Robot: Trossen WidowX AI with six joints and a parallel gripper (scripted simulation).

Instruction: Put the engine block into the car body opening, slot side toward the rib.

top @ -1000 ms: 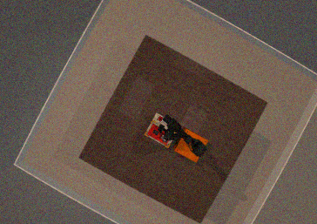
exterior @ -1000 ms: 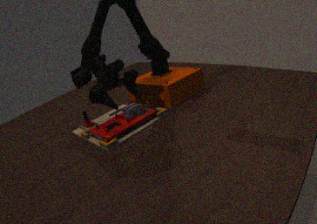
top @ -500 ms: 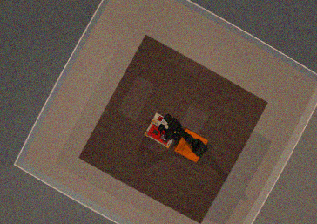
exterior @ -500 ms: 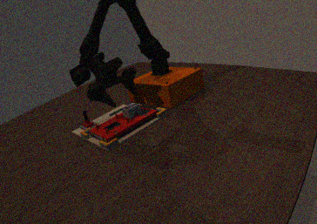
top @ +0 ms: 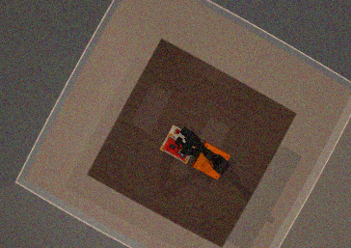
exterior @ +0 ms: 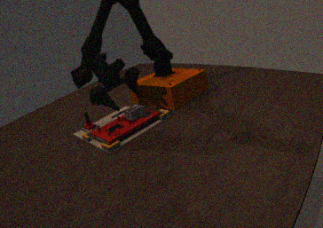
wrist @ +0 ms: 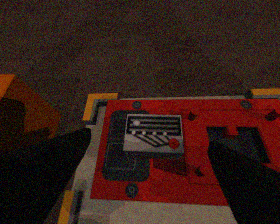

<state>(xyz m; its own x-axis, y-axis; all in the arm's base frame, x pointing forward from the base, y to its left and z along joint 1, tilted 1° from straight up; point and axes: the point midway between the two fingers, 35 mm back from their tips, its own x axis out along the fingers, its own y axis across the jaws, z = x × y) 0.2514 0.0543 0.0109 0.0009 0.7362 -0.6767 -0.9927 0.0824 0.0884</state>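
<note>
The engine block is 30 mm below my gripper tip and 20 mm to the left of it. The rest, counted from my gripper tip: upright peg (120 mm to the right, 110 mm ahead, 30 mm below).
</note>
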